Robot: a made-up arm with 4 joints.
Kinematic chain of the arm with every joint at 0, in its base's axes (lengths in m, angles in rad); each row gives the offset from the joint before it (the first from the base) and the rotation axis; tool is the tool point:
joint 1: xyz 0 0 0.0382 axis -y
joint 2: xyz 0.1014 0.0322 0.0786 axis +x
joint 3: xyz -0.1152 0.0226 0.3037 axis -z
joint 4: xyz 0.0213 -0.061 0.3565 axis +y
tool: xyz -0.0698 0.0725 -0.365
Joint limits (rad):
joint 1: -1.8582..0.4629
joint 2: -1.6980..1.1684
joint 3: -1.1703..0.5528
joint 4: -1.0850..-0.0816
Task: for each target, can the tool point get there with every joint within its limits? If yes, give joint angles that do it. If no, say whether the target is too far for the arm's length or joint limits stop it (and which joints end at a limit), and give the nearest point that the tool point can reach.
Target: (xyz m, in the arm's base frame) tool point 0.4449 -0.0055 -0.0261
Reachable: yes | joints -1.3902 0.4680 -0.5077 -0.6483
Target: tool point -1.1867 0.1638 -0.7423
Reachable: no: too far | nearest point -0.2532 0.4170 -0.1283 | short by 1.146 m
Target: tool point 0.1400 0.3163 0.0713
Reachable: yes | joints -1.3630 -1.2044 -0.4779 -0.1789
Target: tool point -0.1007 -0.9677 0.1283
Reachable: no: joint limits stop it (at a limit: joint 1, joint 2, joint 3, joint 4) | nearest point 0.1742 -0.4130 0.2654 | short by 0.634 m
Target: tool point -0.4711 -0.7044 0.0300
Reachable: no: joint limits stop it (at a limit: joint 1, joint 2, joint 4) | nearest point -0.1213 -0.2301 0.2063 | short by 0.615 m
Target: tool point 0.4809 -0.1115 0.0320
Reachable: yes | joints -1.0715 0.5129 -0.0314 -0.8518
